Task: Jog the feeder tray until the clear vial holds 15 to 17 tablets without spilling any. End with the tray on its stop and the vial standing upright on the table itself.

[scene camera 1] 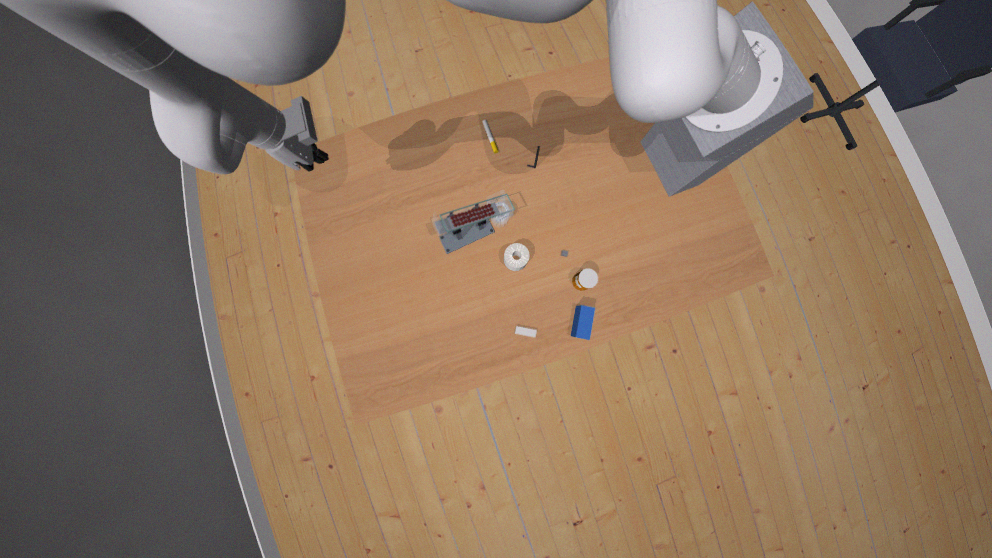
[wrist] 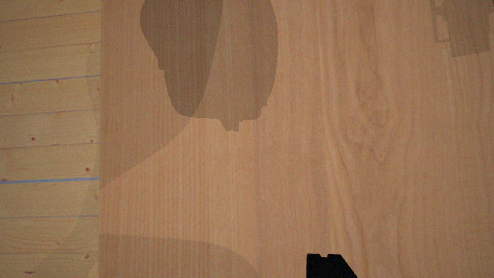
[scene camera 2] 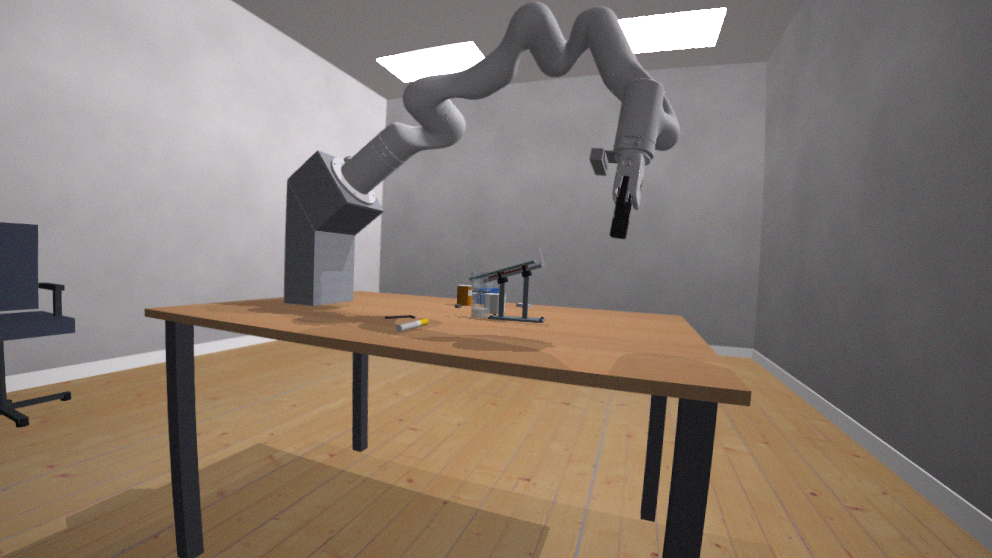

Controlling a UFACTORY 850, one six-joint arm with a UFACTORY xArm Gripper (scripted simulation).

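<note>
In scene camera 1 I can see my gripper [scene camera 1: 323,159], and scene camera 2 shows me that same gripper [scene camera 2: 617,237] as well.
</note>
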